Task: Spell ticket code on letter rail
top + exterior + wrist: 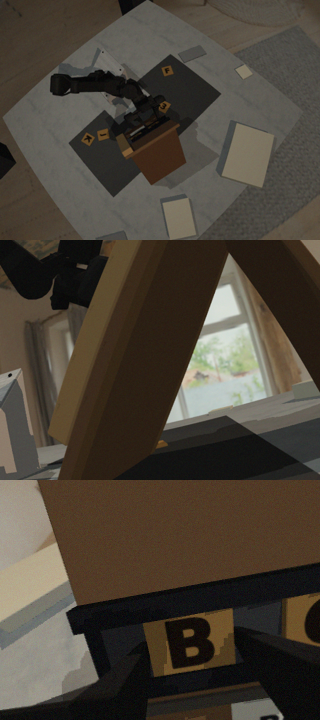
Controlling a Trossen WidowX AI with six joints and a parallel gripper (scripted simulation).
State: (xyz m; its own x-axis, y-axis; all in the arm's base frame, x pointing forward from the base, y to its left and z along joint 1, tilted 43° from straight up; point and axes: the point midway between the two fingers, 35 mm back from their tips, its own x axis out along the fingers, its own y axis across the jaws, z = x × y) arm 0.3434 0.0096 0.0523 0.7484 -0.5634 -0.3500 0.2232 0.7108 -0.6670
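Right now the white ticket is 8 cm below my gripper tip, 6 cm behind it and 5 cm to the right of it. Round my gripper tip: cream block (39 cm ahead, 24 cm to the left, 16 cm below); dark mat (18 cm below, 16 cm behind, 3 cm to the left); cream pad (62 cm to the left, 17 cm below, 8 cm ahead).
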